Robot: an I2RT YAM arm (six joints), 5 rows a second.
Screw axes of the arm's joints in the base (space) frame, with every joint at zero. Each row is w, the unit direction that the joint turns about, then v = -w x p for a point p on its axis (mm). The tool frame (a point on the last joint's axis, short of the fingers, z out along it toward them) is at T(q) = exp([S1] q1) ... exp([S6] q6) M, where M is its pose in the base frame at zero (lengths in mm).
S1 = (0, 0, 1, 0, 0, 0)
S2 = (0, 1, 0, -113.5, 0, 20)
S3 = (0, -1, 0, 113.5, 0, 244)
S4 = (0, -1, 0, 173.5, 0, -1)
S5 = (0, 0, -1, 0, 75, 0)
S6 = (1, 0, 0, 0, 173.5, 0)
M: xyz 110.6 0 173.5 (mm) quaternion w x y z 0.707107 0 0.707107 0
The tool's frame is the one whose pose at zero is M.
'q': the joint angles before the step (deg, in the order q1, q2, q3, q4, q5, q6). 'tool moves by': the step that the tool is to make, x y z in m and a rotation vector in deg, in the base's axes. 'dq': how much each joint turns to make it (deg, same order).
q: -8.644 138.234 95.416 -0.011 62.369 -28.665
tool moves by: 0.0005 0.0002 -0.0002 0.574 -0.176 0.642
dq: 0.002 0.001 0.009 0.078 -0.873 0.002
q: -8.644 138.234 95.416 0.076 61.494 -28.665
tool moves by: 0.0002 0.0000 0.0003 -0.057 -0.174 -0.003
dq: 0.004 -0.009 -0.007 0.210 0.026 -0.036
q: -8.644 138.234 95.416 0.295 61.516 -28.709
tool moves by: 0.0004 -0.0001 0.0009 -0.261 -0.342 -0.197
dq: 0.005 -0.017 0.049 0.342 0.289 -0.035
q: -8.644 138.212 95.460 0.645 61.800 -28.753
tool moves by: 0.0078 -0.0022 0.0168 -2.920 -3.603 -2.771
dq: 0.000 -0.013 2.714 1.294 3.629 -0.021
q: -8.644 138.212 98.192 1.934 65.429 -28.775
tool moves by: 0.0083 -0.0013 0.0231 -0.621 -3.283 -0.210
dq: 0.003 -0.650 3.514 -0.889 0.243 0.071
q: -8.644 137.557 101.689 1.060 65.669 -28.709
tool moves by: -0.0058 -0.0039 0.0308 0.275 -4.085 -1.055
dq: -0.526 -3.801 0.104 -2.220 -0.067 2.534
